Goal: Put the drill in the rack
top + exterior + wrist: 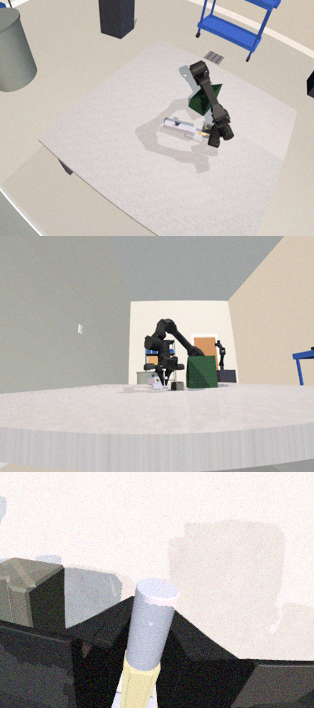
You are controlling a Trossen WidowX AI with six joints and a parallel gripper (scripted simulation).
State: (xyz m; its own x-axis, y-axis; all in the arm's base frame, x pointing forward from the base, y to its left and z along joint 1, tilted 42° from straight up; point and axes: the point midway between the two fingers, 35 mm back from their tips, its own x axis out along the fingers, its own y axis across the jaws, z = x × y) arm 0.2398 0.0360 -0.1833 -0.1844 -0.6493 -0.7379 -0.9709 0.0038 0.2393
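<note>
Right now my gripper tip is 70 mm past the rack, 40 mm to the left of it and 10 mm above it. The rest, counted from my gripper tip: drill 10 mm ahead, 40 mm to the right, 30 mm above; then housing 30 mm ahead, 190 mm to the right, 10 mm above; then key 30 mm ahead, 220 mm to the right, 30 mm above.
</note>
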